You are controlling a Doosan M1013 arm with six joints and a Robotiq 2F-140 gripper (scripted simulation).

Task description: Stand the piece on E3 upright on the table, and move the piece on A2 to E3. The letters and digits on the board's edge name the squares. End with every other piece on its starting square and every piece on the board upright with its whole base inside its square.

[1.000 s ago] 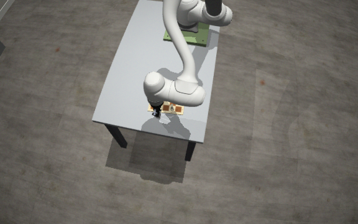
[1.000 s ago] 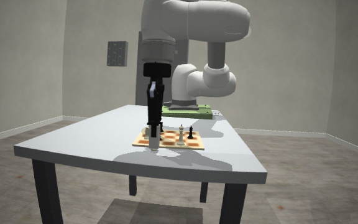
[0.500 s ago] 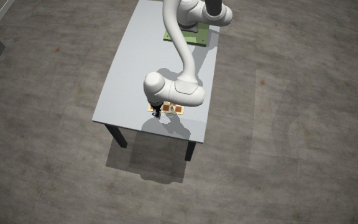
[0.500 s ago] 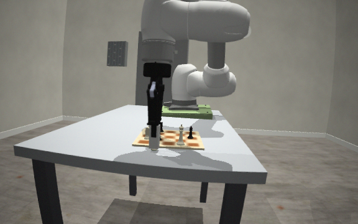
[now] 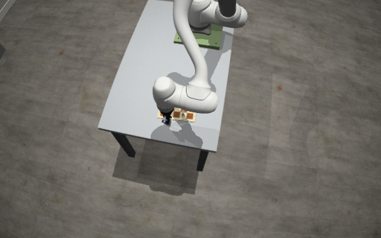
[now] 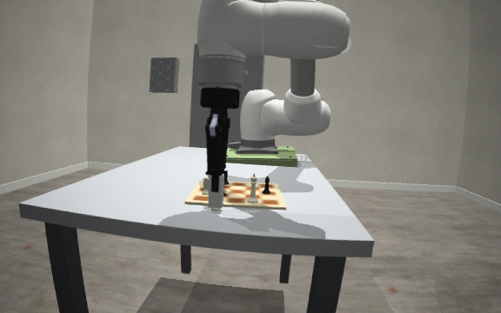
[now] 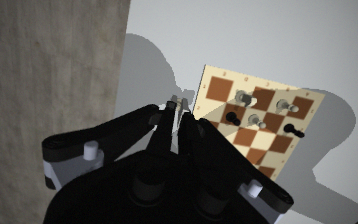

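My gripper is now 14 cm past the chessboard, 3 cm to the right of it and 4 cm above it.
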